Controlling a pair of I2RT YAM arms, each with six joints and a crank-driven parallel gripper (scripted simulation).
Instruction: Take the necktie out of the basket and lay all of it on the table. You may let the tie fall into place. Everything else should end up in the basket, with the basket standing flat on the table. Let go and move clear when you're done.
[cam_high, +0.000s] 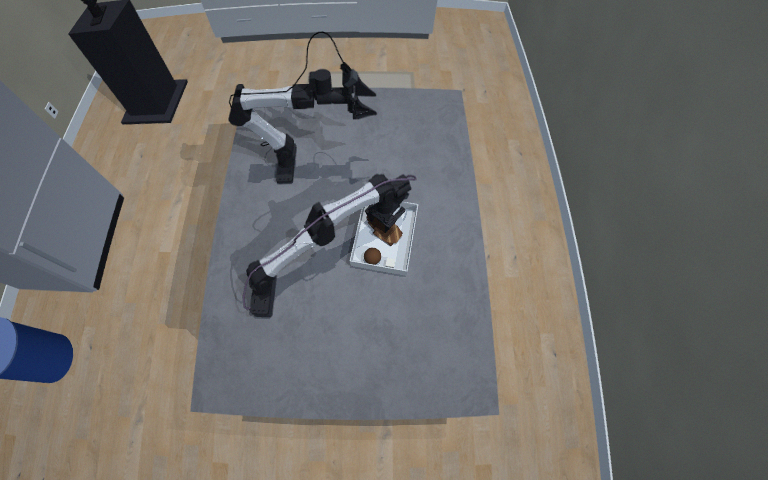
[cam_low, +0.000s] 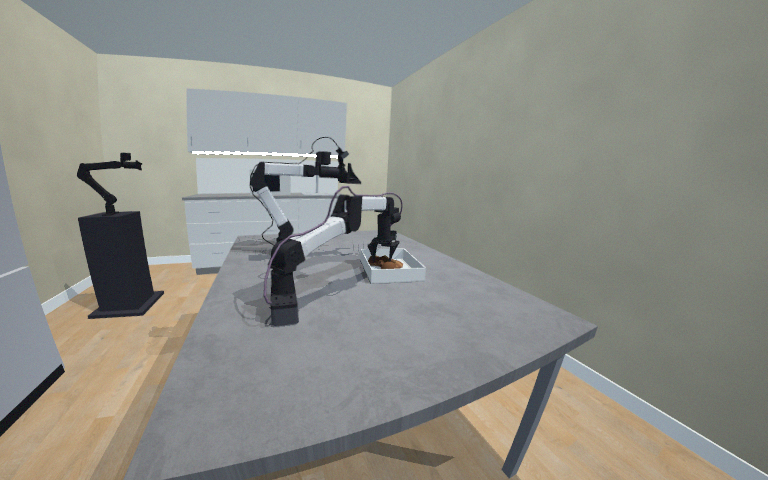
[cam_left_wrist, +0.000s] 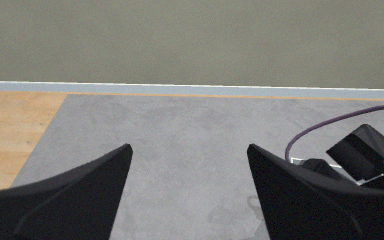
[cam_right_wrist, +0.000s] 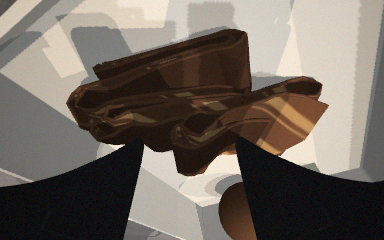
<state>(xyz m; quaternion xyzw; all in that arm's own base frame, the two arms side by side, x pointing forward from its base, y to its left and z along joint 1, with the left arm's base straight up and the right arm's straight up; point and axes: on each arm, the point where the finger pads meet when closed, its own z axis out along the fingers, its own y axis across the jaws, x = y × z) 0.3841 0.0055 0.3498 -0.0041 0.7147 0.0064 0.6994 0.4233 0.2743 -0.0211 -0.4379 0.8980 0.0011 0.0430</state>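
Now: the white basket 20 mm ahead of my right hand, 40 mm to the right of it and 10 mm below it. From my right hand the other things lie so: small cream block: 50 mm ahead, 150 mm to the right, 10 mm below; brown ball: 20 mm behind, 130 mm to the right, 10 mm above.
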